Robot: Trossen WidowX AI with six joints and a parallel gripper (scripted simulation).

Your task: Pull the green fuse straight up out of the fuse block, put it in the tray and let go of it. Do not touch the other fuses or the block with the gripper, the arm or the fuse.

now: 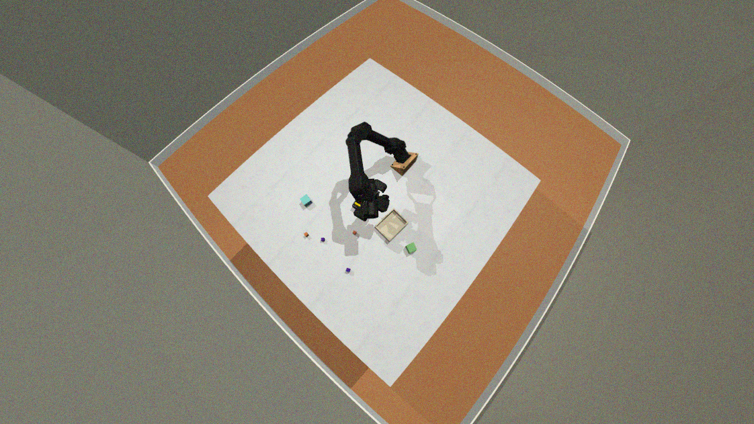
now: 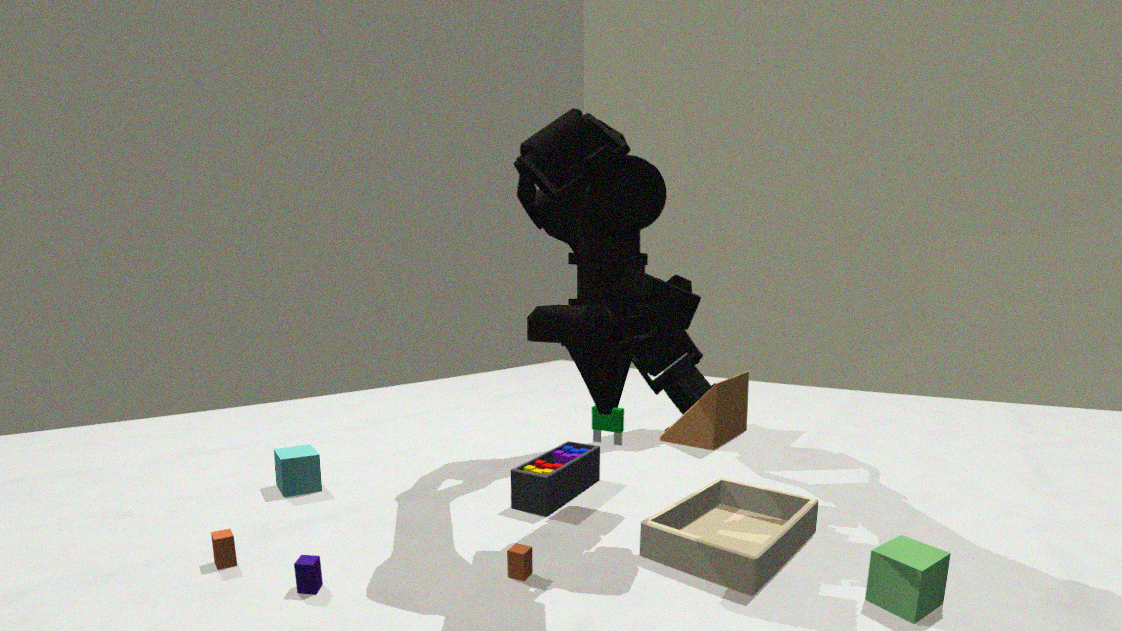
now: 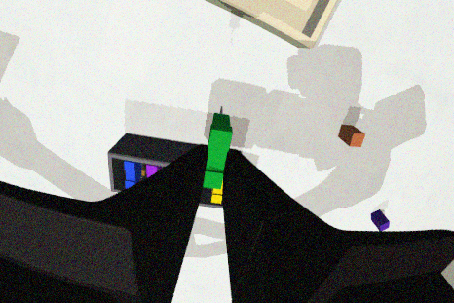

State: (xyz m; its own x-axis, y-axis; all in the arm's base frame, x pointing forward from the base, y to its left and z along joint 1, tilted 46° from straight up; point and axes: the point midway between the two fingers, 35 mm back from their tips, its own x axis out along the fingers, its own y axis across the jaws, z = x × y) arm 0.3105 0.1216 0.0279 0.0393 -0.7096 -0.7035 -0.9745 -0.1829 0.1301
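My gripper tip is now 120 mm to the right of the beige tray, 100 mm above it and 20 mm past it. Round my gripper tip: green fuse: 10 mm below; yellow fuse: 80 mm below, 60 mm to the right, 30 mm ahead; red fuse: 80 mm below, 70 mm to the right, 10 mm ahead.
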